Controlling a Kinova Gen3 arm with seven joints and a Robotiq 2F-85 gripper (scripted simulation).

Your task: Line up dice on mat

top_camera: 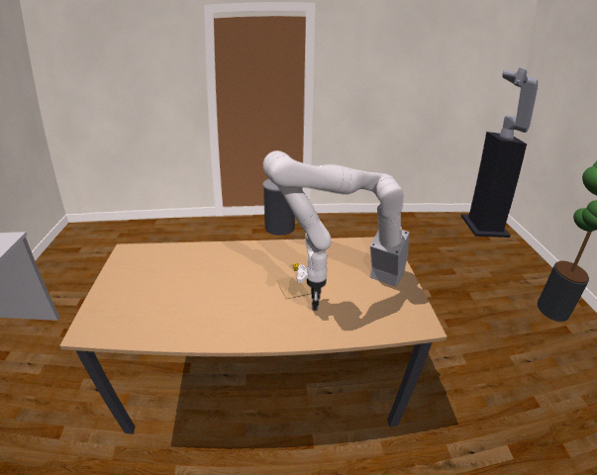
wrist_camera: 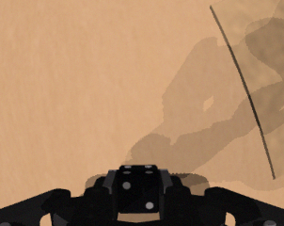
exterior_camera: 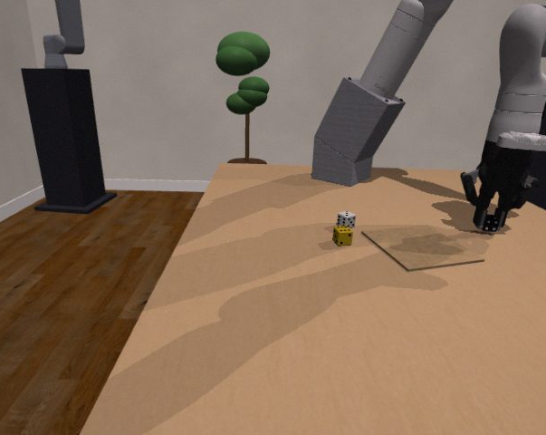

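My hand is 8 cm short of the tan mat, 15 cm to the left of it and 3 cm above it. The rest, counted from my hand: white die 1 cm ahead, 26 cm to the right, 2 cm below; yellow die 9 cm ahead, 28 cm to the right, 2 cm below; black die 1 cm below.
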